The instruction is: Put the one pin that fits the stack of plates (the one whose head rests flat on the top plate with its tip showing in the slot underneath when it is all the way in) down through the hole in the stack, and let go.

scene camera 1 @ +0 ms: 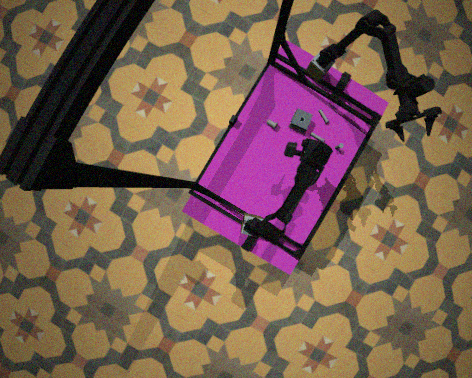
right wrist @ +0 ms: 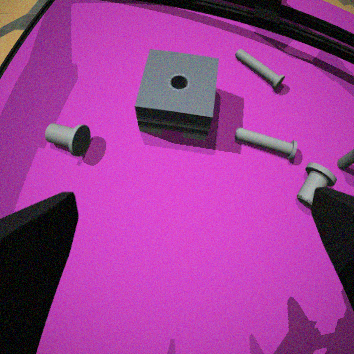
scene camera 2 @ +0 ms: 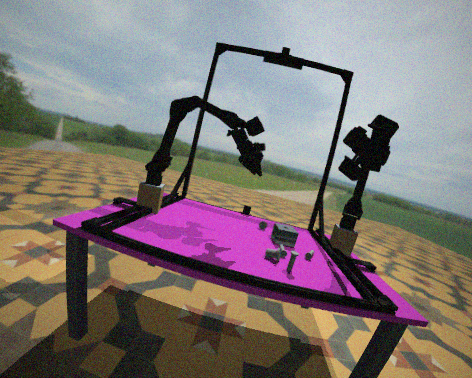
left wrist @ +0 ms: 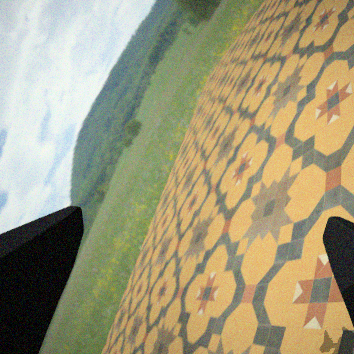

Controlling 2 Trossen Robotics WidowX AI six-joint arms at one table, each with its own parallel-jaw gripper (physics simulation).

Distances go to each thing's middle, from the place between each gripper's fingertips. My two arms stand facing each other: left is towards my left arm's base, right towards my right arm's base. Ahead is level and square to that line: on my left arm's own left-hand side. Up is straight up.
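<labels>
Grey stack of plates (right wrist: pixel 176 92): my left hand 40 cm above it, 40 cm past it, 3 cm to the right of it.
Same grey stack of plates: my right hand 30 mm past it, 200 mm to the right of it, 240 mm above it.
</labels>
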